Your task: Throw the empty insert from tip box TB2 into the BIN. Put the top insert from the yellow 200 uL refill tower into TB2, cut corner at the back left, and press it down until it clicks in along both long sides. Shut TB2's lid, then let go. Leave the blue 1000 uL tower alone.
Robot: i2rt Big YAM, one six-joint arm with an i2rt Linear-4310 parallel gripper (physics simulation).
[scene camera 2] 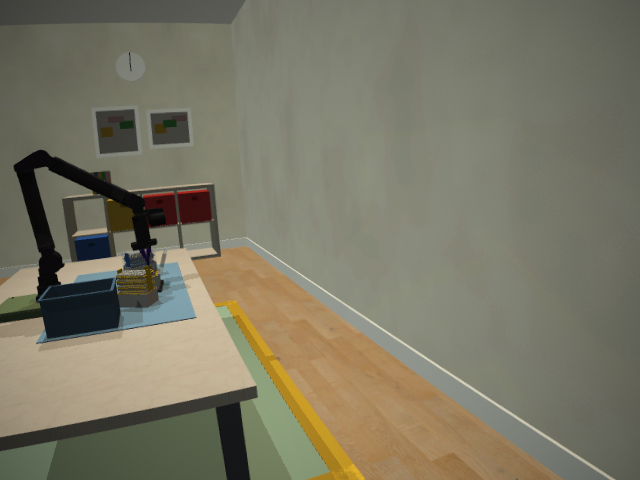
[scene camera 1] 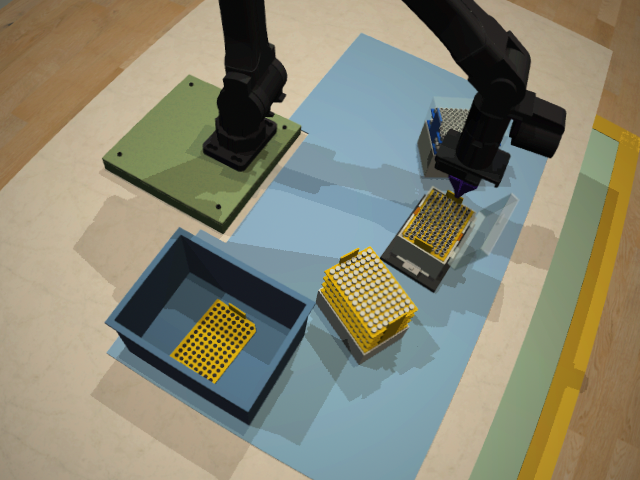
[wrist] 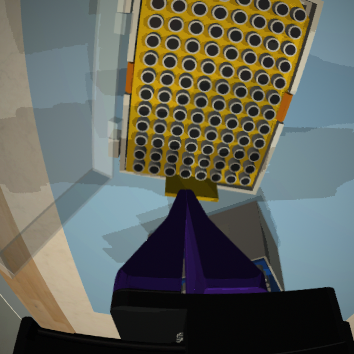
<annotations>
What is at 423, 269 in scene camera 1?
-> A tip box TB2.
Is my gripper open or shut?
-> Shut.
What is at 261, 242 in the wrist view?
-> A blue tip rack.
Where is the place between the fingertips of my gripper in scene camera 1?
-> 457, 195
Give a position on a tip box TB2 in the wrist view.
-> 313, 19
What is my gripper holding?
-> Nothing.
</annotations>
